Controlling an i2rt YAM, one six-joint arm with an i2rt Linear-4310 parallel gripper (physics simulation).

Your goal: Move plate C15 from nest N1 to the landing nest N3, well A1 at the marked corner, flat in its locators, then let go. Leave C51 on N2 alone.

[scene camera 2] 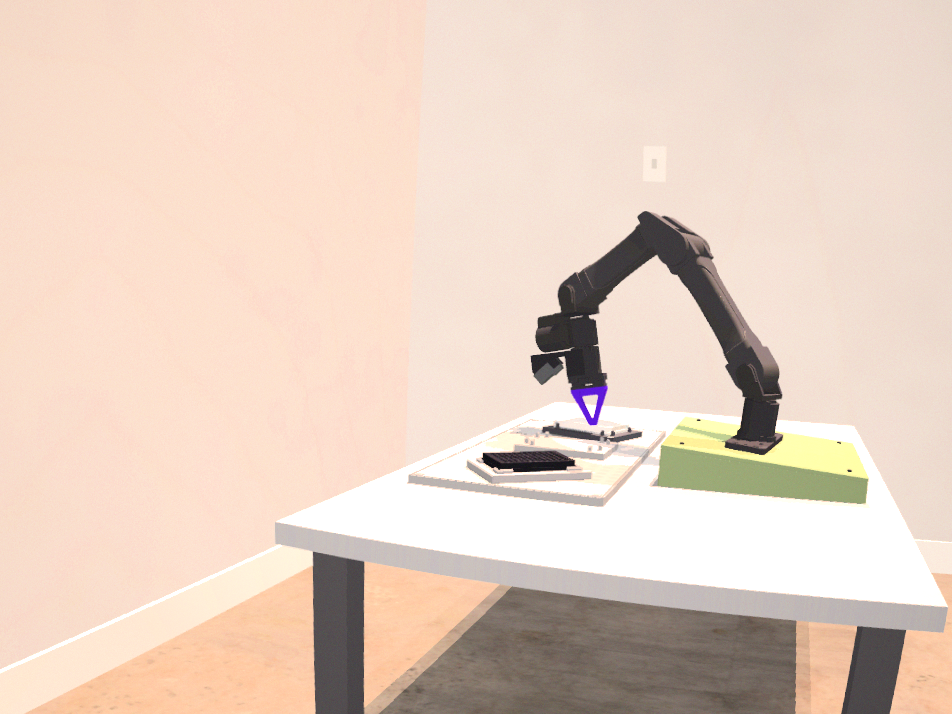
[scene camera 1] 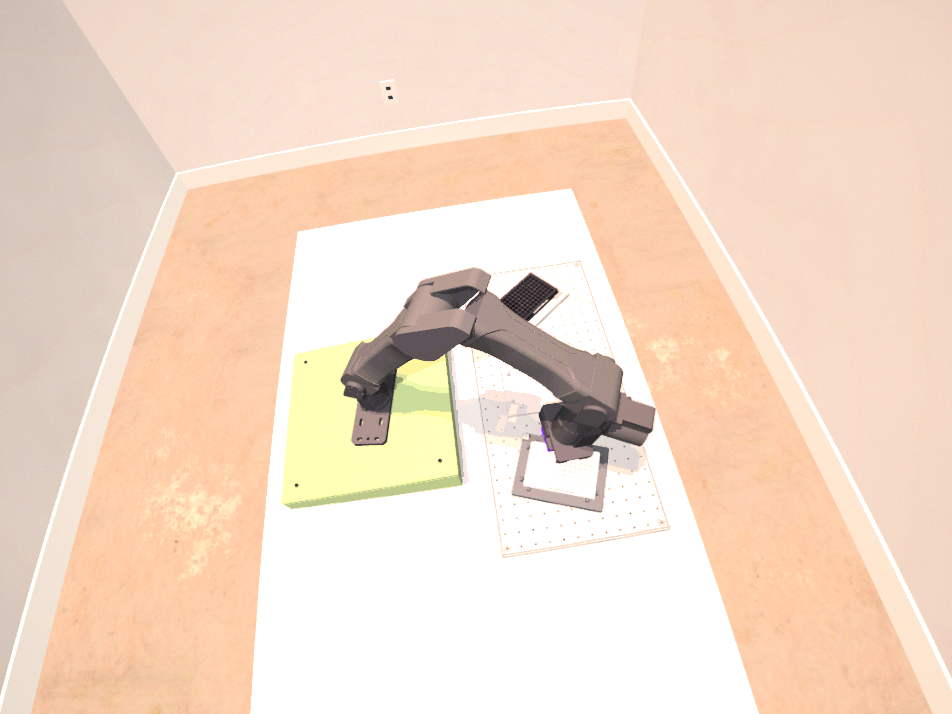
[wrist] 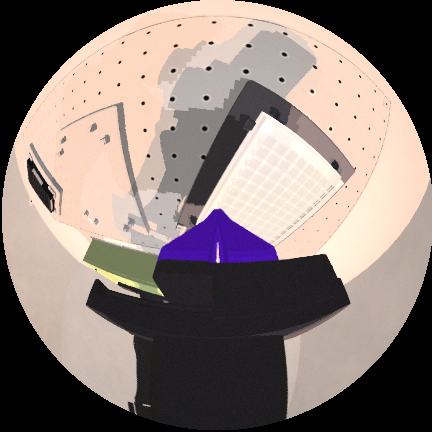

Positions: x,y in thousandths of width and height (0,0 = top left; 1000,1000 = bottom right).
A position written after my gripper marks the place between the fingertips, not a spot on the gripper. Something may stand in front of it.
In view: my gripper (scene camera 1: 580,630) and a black well plate (scene camera 2: 555,646).
The black well plate also shows in scene camera 1 (scene camera 1: 558,412). My gripper also shows in scene camera 2 (scene camera 2: 623,596) and in the wrist view (wrist: 503,497).
